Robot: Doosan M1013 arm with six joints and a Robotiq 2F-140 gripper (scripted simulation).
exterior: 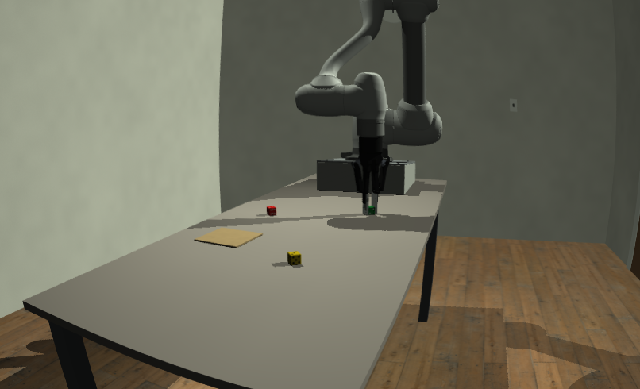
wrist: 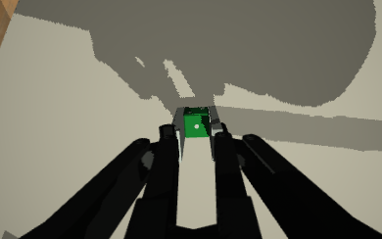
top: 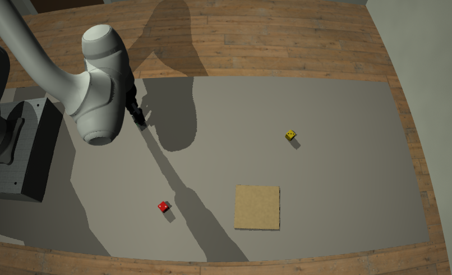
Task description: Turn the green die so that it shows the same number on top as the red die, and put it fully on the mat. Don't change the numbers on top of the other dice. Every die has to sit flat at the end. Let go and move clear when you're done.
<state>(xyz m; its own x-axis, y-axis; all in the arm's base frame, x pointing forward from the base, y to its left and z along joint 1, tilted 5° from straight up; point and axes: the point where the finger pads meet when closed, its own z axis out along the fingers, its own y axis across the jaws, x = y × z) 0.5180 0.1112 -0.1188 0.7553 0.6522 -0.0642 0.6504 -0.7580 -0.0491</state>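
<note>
Right now my hand is 400 mm short of the tan mat, 300 mm to the left of it and 30 mm above it. From my hand the other things lie so: red die (300 mm to the right, 100 mm ahead, 20 mm below); then green die (20 mm below); then yellow die (530 mm ahead, 60 mm to the right, 20 mm below).
</note>
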